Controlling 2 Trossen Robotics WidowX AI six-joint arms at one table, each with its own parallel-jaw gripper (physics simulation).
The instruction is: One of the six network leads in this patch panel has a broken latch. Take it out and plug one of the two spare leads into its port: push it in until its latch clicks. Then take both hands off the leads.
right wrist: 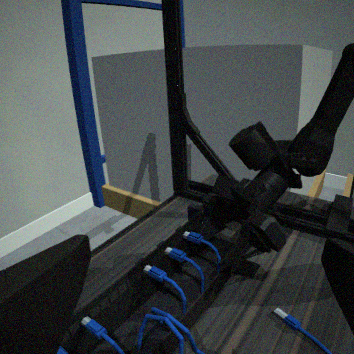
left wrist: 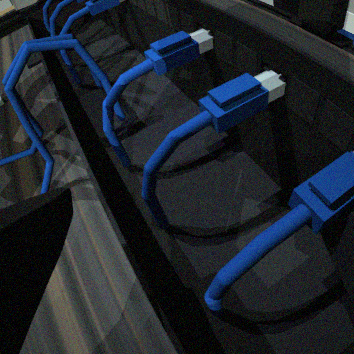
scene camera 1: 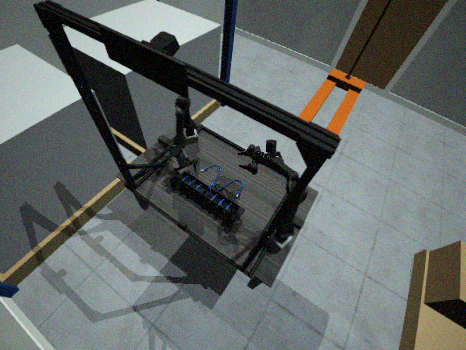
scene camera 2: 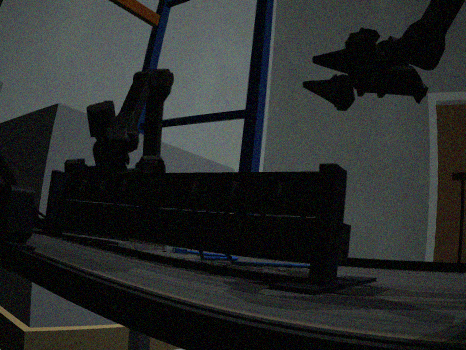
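Where they show: left gripper, fingertip midpoint: [right wrist: 205, 254] [left wrist: 200, 206] [scene camera 1: 190, 178]; right gripper, fingertip midpoint: [right wrist: 209, 250] [scene camera 1: 238, 159] [scene camera 2: 307, 72]; left arm's base at its link origin: [scene camera 1: 190, 132]; right arm's base at its link origin: [scene camera 1: 281, 236].
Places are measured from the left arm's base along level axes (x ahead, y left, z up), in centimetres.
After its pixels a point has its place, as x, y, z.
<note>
The black patch panel [scene camera 1: 208, 205] {60.2, -4.5, -3.9} [scene camera 2: 231, 208] {65.8, -0.5, 0.0} [left wrist: 309, 116] {44.8, -15.0, 1.5} stands across the middle of the table. Several blue leads are plugged into it in a row; in the left wrist view I see three plugs: [left wrist: 177, 49] {49.4, -9.3, 2.2}, [left wrist: 239, 100] {45.1, -12.1, 2.2}, [left wrist: 328, 191] {40.6, -14.5, 2.7}. Two spare blue leads [scene camera 1: 213, 171] [scene camera 1: 234, 185] {47.3, 17.2, -6.4} lie looped on the table behind the panel; one plug [right wrist: 289, 320] {32.1, 2.3, -5.8} shows in the right wrist view. My left gripper [scene camera 1: 191, 167] [right wrist: 205, 254] {40.9, -10.7, 1.2} is open and empty, low beside the leads at the panel's left end. My right gripper [scene camera 1: 247, 159] {52.4, 15.2, 25.4} [scene camera 2: 309, 72] {52.4, 15.2, 25.4} is open and empty, high above the table.
A black gantry frame [scene camera 1: 252, 104] {90.5, -6.9, 97.0} spans the table above the arms. A blue post [scene camera 2: 257, 87] [right wrist: 82, 105] stands behind the table. The table's wooden top [scene camera 1: 266, 194] {64.0, 36.1, -6.9} stretches to the right of the panel.
</note>
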